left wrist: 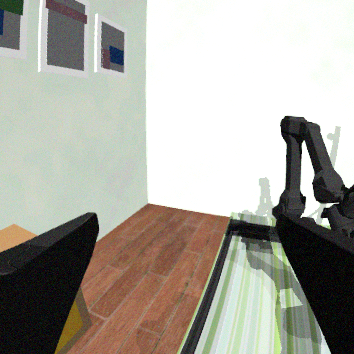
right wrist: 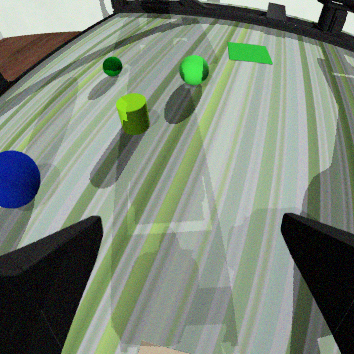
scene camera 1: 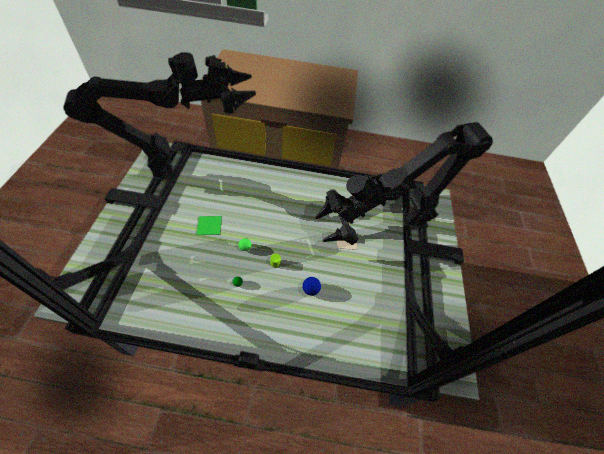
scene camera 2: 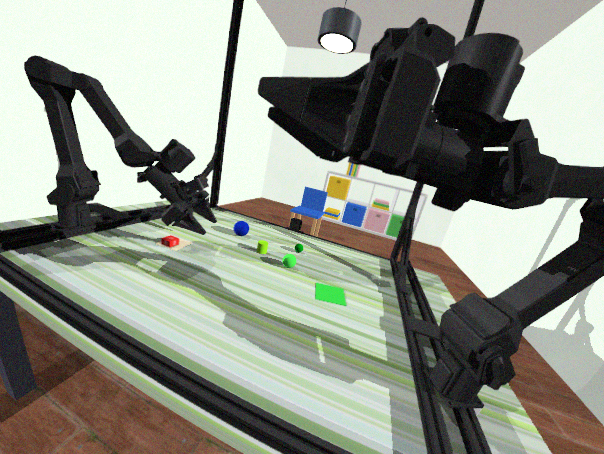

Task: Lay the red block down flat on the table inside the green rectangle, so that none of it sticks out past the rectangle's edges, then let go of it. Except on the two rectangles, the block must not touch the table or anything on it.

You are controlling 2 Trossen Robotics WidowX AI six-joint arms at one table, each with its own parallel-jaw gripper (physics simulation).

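Seen in the pictures: left gripper, fingertip midpoint: [left wrist: 189, 222] [scene camera 1: 253, 84] [scene camera 2: 264, 101]; right gripper, fingertip midpoint: [right wrist: 194, 224] [scene camera 1: 319, 229] [scene camera 2: 210, 227]; left arm's base at its link origin: [right wrist: 327, 29] [scene camera 1: 162, 172] [scene camera 2: 451, 387]; right arm's base at its link origin: [scene camera 1: 416, 220] [scene camera 2: 74, 223].
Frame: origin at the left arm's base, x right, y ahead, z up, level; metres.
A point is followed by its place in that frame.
Observation:
The red block [scene camera 2: 170, 241] @(x 0.366, y 0.593, z -0.002 m) lies on the beige rectangle [scene camera 1: 348, 246] @(x 0.418, y 0.590, z -0.018 m) [scene camera 2: 184, 245] @(x 0.389, y 0.563, z -0.018 m) [right wrist: 162, 348] @(x 0.402, y 0.556, z -0.018 m). In scene camera 1 the right gripper covers the block, and it does not show in the right wrist view. The green rectangle [scene camera 1: 209, 225] @(x 0.254, y 0.149, z -0.018 m) [scene camera 2: 330, 294] @(x 0.248, y 0.148, z -0.018 m) [right wrist: 250, 53] @(x 0.251, y 0.157, z -0.018 m) lies on the table with nothing on it. My right gripper [scene camera 1: 320, 229] @(x 0.380, y 0.490, z 0.054 m) [scene camera 2: 210, 227] @(x 0.380, y 0.490, z 0.054 m) [right wrist: 194, 224] @(x 0.380, y 0.490, z 0.054 m) is open and empty, above the table near the block. My left gripper [scene camera 1: 253, 84] @(x -0.001, y 0.349, z 0.325 m) [scene camera 2: 265, 100] @(x -0.001, y 0.349, z 0.325 m) [left wrist: 189, 222] @(x -0.001, y 0.349, z 0.325 m) is open and empty, raised high, far from the block.
A light green ball [scene camera 1: 244, 244] @(x 0.372, y 0.253, z 0.018 m) [scene camera 2: 289, 260] @(x 0.345, y 0.257, z 0.011 m) [right wrist: 194, 70] @(x 0.362, y 0.273, z 0.010 m), a lime cylinder [scene camera 1: 275, 260] @(x 0.444, y 0.339, z 0.015 m) [scene camera 2: 262, 247] @(x 0.419, y 0.340, z 0.004 m) [right wrist: 133, 114] @(x 0.431, y 0.356, z 0.009 m), a dark green ball [scene camera 1: 237, 281] @(x 0.490, y 0.217, z 0.009 m) [scene camera 2: 299, 247] @(x 0.471, y 0.219, z 0.003 m) [right wrist: 112, 66] @(x 0.479, y 0.231, z 0.001 m) and a blue ball [scene camera 1: 311, 286] @(x 0.557, y 0.423, z 0.032 m) [scene camera 2: 241, 228] @(x 0.520, y 0.426, z 0.017 m) [right wrist: 14, 179] @(x 0.525, y 0.440, z 0.023 m) stand on the table. Black frame bars edge it.

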